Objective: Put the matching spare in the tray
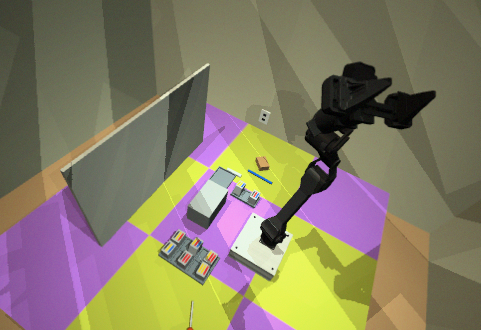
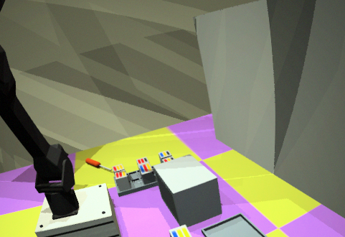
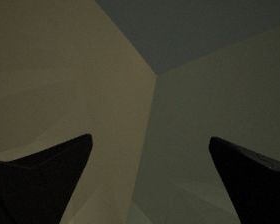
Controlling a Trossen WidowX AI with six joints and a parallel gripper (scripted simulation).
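The grey spare is 810 mm below my gripper tip, 380 mm ahead of it and 60 mm to the left of it. From my gripper tip the other things lie so: small rack (850 mm below, 280 mm to the right, 250 mm ahead); then mounted unit (800 mm below, 360 mm ahead, 110 mm to the right); then tall grey panel (630 mm below, 610 mm ahead, 110 mm to the right).
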